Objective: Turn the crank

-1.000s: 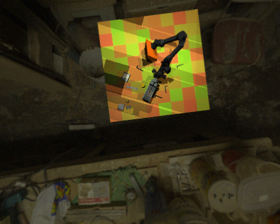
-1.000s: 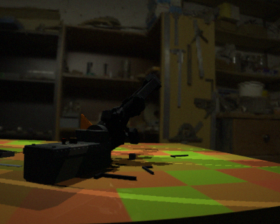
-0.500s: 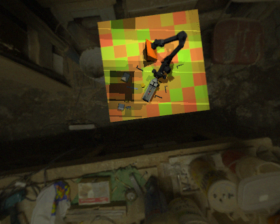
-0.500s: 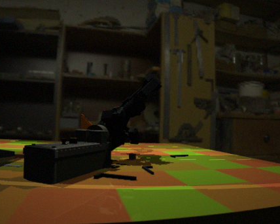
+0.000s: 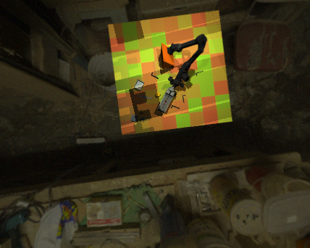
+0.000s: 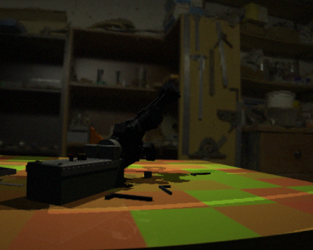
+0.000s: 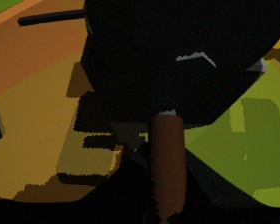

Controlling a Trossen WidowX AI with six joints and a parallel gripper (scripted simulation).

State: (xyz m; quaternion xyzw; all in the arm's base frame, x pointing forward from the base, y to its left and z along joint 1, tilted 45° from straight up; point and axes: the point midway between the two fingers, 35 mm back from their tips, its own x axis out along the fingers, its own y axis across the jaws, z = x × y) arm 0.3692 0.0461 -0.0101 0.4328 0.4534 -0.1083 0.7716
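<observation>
The brown crank handle is 1 cm behind my gripper tip, 1 cm to the left of it and 3 cm above it. Round my gripper tip: yellow disc: 4 cm ahead, 17 cm to the right, 2 cm below; red pointer: 17 cm ahead, 11 cm to the right, 5 cm above; small cube: 9 cm behind, 11 cm to the left, 2 cm below.
</observation>
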